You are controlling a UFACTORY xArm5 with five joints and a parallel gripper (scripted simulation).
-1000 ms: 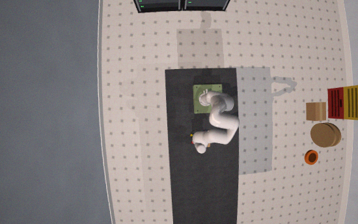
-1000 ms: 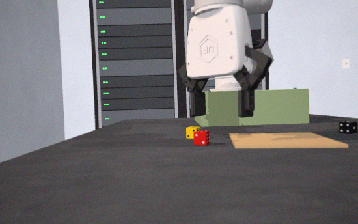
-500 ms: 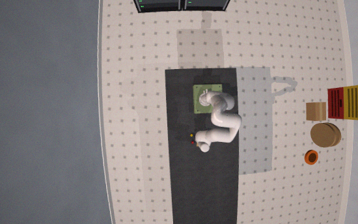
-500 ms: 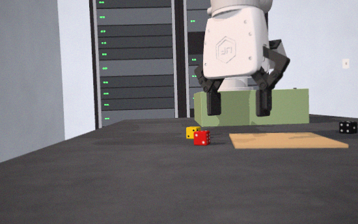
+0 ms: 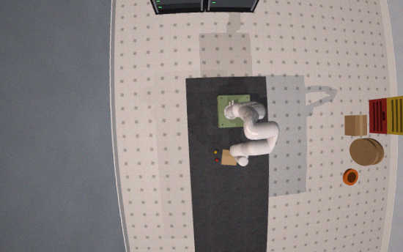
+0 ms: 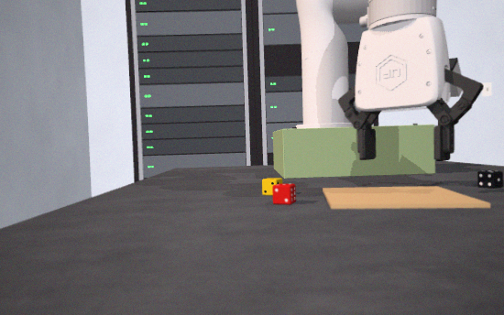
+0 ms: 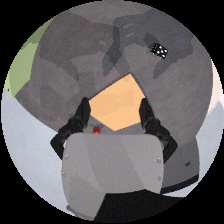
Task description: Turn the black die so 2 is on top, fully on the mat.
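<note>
Right now the black die is 110 mm to the left of my hand, 40 mm below it and 10 mm behind it. Also, from my hand: tan mat (50 mm below, 50 mm ahead, 30 mm to the right); then red die (150 mm to the right, 60 mm ahead, 40 mm below); then yellow die (160 mm to the right, 40 mm below, 10 mm behind).
</note>
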